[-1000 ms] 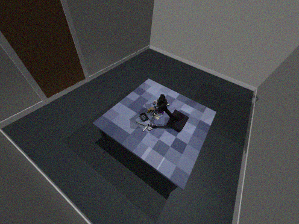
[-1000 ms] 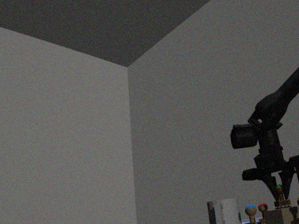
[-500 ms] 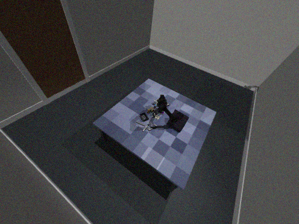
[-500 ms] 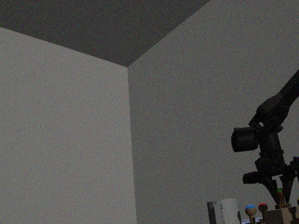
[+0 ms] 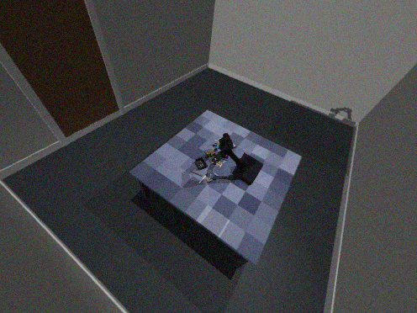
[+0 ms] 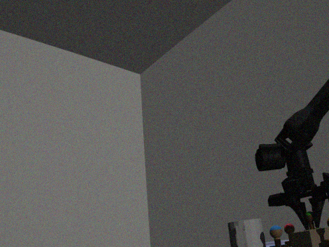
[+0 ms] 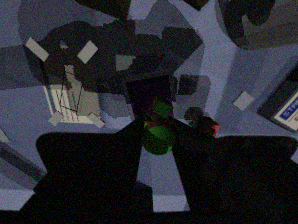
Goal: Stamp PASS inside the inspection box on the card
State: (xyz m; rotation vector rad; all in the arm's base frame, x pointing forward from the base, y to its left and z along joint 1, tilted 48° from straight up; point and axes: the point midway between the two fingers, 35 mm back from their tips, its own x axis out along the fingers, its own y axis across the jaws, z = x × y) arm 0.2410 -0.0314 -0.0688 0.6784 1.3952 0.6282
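My gripper tip is now 4 cm above the ink pad. The rest, counted from my gripper tip: green-knobbed stamp (right at my gripper tip); card (2 cm ahead, 11 cm to the left, 5 cm below); red-knobbed stamp (4 cm behind, 8 cm to the right, 2 cm below).
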